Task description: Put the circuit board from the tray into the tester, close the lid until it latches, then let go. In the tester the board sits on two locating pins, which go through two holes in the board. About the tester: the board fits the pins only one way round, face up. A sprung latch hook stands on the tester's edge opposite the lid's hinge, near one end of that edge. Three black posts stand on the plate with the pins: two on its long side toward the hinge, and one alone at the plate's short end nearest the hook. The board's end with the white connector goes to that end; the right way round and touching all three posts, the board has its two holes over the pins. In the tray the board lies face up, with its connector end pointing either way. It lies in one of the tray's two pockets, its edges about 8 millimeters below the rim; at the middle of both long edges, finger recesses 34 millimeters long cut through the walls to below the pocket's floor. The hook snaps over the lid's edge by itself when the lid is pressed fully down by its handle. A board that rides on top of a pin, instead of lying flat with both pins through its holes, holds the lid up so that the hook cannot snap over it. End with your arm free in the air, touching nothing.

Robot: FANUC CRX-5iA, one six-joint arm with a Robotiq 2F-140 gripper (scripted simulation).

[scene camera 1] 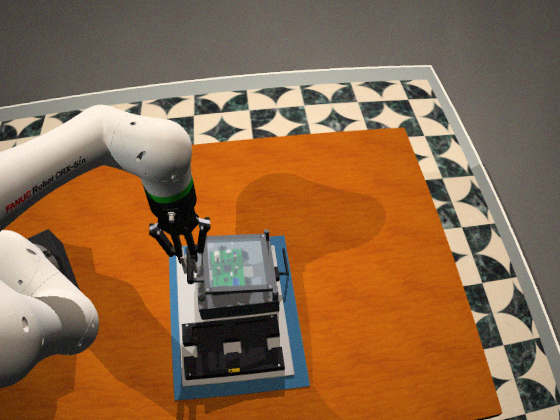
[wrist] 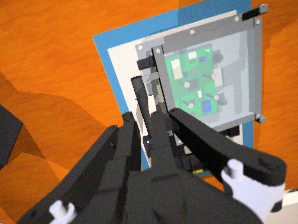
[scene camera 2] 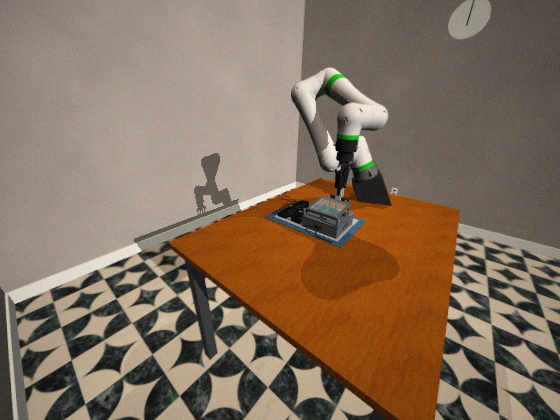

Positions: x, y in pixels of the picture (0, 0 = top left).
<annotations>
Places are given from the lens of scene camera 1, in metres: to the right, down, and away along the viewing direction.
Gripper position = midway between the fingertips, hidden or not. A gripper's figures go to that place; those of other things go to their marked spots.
gripper point(scene camera 1: 190, 268): -0.20, 0.13, 1.16
tester lid point(scene camera 1: 232, 264): -0.11, 0.12, 1.16
</annotations>
